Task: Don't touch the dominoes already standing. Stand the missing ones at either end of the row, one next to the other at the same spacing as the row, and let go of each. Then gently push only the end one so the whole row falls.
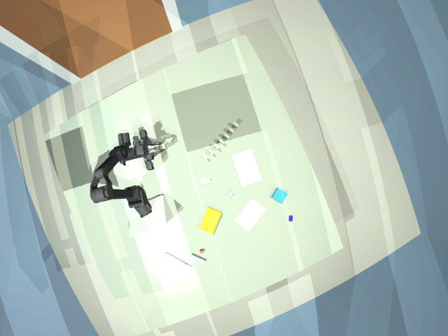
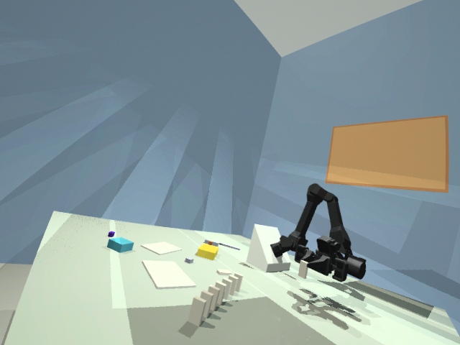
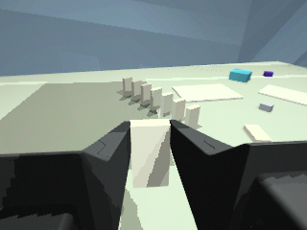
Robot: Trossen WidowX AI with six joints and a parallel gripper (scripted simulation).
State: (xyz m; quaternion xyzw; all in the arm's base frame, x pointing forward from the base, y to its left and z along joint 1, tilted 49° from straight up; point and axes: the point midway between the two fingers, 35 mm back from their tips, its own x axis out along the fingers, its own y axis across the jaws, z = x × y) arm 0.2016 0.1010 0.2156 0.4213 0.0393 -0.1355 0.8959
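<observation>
Now: the grey cube 160 mm ahead of my gripper tip, 350 mm to the right of it and 110 mm below it. From my gripper tip the other things lie so: orange cube 110 mm behind, 540 mm to the right, 110 mm below; then yellow block 10 mm ahead, 410 mm to the right, 100 mm below; then cyan block 370 mm ahead, 480 mm to the right, 100 mm below.
</observation>
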